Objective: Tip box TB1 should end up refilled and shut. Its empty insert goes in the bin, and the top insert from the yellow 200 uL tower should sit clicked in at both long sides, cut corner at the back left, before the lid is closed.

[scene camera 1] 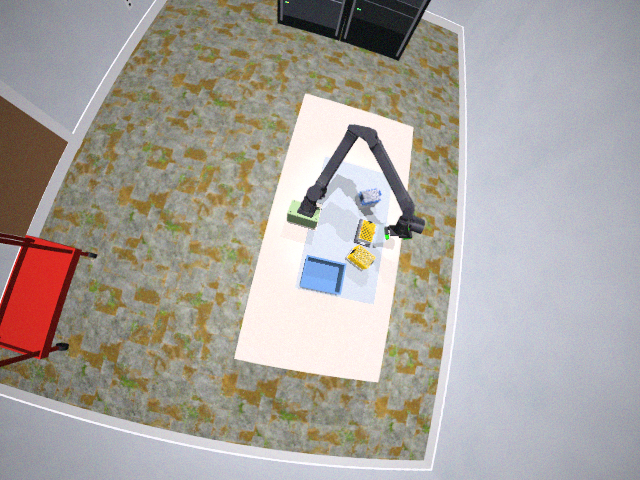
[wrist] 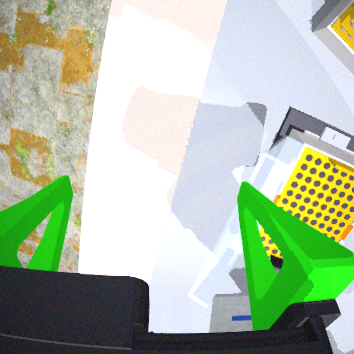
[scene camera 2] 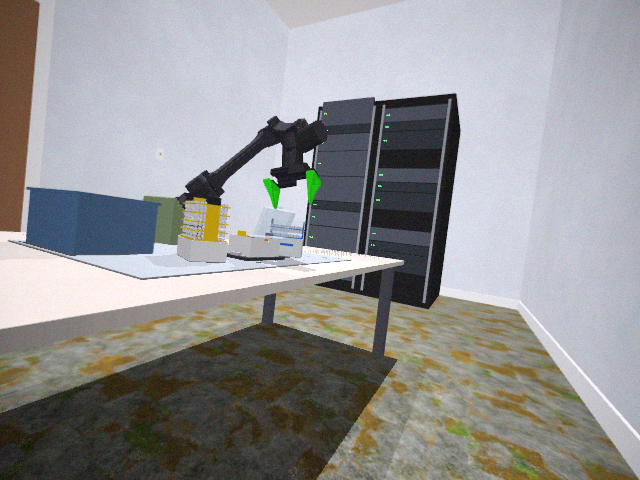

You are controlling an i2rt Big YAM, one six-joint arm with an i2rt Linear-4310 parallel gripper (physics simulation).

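Tip box TB1 (scene camera 2: 253,246) (wrist: 330,151) stands on a dark holder (wrist: 306,119). Its yellow insert (scene camera 1: 367,230) (wrist: 320,192) shows dark round holes, with orange clips at both long sides. The clear lid (scene camera 2: 277,219) (wrist: 227,237) is open and leans outward on the table-edge side. The yellow tower (scene camera 1: 361,257) (scene camera 2: 211,222) stands beside the box, with several stacked inserts on a white base; part shows in the wrist view (wrist: 346,25). The blue bin (scene camera 1: 323,275) (scene camera 2: 93,222) shows no insert inside. My gripper (scene camera 1: 397,235) (scene camera 2: 293,205) (wrist: 154,186) is open and empty, above the lid side of the box; one finger overlaps the lid in the wrist view.
A blue-and-grey tip stack (scene camera 1: 370,196) (scene camera 2: 289,240) stands on the other side of the box from the tower; its grey base shows in the wrist view (wrist: 229,307). The arm's green base block (scene camera 1: 302,213) (scene camera 2: 164,219) stands at the opposite table edge. Tall server racks (scene camera 2: 341,111) stand beyond the table.
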